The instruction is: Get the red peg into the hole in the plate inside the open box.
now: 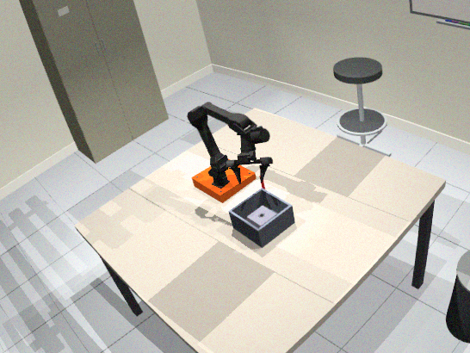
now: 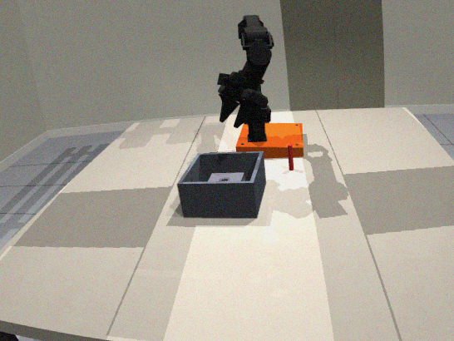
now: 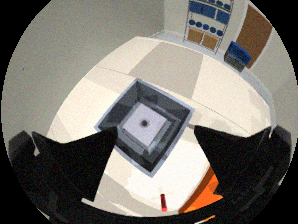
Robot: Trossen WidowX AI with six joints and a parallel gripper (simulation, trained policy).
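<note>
Now: the red peg 170 mm to the left of my gripper tip, 150 mm below it and 100 mm behind it. The rest, counted from my gripper tip: light grey plate (150 mm below, 50 mm ahead, 20 mm to the right); dark box (170 mm below, 50 mm ahead, 20 mm to the right).
</note>
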